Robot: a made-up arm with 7 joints. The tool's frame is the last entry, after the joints. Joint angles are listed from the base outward. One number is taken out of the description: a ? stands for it. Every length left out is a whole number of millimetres.
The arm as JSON. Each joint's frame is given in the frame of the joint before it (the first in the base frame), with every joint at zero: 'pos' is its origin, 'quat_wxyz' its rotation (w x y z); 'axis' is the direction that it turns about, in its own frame. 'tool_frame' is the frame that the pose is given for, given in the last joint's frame.
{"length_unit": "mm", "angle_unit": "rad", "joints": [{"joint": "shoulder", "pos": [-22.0, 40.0, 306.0], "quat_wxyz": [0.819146, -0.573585, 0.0, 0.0], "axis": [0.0, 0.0, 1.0]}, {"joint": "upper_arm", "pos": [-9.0, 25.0, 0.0], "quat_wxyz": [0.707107, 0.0, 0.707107, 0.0], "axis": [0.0, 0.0, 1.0]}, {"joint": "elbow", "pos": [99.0, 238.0, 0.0], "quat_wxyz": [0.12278, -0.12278, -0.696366, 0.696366], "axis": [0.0, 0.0, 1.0]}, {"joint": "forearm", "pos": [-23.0, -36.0, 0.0], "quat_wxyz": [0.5, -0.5, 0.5, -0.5], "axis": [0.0, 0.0, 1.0]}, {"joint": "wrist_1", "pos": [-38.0, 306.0, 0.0], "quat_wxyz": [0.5, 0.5, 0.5, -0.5], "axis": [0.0, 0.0, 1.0]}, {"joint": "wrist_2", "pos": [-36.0, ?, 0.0], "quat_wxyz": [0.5, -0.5, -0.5, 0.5], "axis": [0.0, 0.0, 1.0]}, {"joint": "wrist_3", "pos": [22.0, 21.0, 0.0], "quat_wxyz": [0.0, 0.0, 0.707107, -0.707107], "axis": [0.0, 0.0, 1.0]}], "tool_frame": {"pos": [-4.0, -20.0, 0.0], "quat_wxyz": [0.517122, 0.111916, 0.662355, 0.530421]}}
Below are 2 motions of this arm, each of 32 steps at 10 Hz.
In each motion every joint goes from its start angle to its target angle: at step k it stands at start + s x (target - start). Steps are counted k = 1, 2, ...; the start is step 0. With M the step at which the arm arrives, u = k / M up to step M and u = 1 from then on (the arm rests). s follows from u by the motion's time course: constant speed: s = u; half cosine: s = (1 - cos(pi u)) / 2; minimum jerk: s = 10 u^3 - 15 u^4 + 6 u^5.
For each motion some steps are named. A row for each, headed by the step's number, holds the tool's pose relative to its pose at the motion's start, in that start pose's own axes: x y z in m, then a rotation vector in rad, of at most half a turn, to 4 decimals.
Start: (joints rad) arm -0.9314 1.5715 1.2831 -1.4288 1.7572 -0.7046 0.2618
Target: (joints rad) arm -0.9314 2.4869 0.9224 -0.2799 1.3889 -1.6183 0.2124
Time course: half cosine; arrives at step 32
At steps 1, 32:
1: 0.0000 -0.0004 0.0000 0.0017 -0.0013 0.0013
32: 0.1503 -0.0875 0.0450 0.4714 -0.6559 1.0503

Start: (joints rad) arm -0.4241 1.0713 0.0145 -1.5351 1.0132 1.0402 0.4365
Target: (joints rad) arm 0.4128 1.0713 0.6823 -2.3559 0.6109 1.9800 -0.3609
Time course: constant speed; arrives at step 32
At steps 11, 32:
11: -0.0549 0.0309 0.0207 0.1627 -0.2957 -0.3265
32: -0.1399 0.1297 0.0871 0.3186 -0.8004 -1.0765

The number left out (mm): -22.0
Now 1 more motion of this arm.
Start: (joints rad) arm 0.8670 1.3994 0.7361 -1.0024 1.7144 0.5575 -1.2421
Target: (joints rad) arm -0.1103 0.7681 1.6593 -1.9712 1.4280 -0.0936 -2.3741
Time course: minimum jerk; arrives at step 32
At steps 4, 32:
4: 0.0034 0.0023 -0.0049 0.0345 0.0125 0.0050
32: -0.0876 0.2350 -0.0176 0.9008 0.9578 -1.4946

